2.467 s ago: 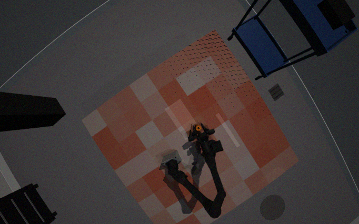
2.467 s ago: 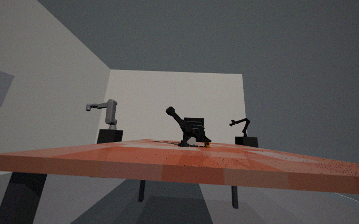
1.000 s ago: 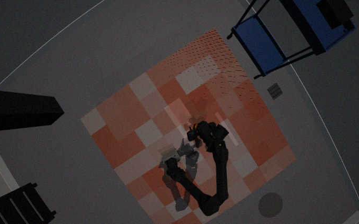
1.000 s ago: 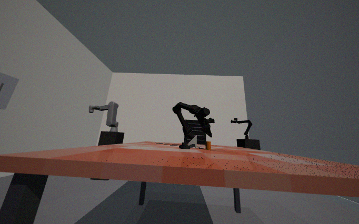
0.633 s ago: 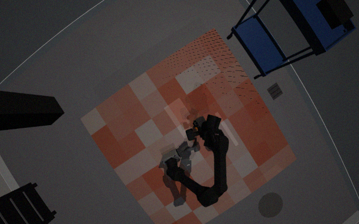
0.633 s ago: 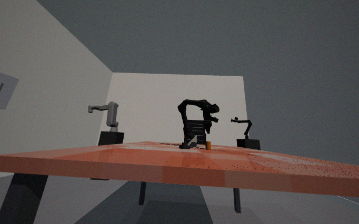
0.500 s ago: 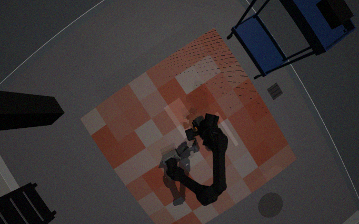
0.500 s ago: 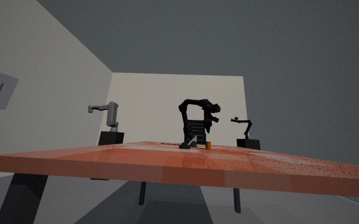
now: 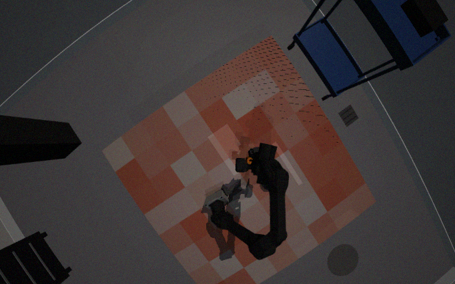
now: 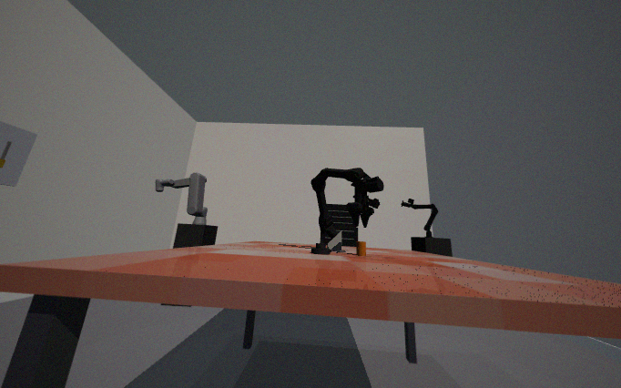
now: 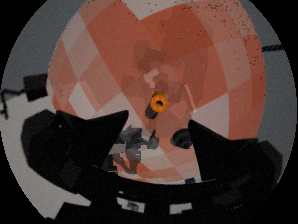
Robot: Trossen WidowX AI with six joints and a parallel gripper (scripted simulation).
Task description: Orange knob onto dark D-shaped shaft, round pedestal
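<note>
Right now the orange knob is 10 cm below my gripper tip. From my gripper tip the other things lie so: dark round pedestal 18 cm to the right, 10 cm below, 1 cm ahead.
</note>
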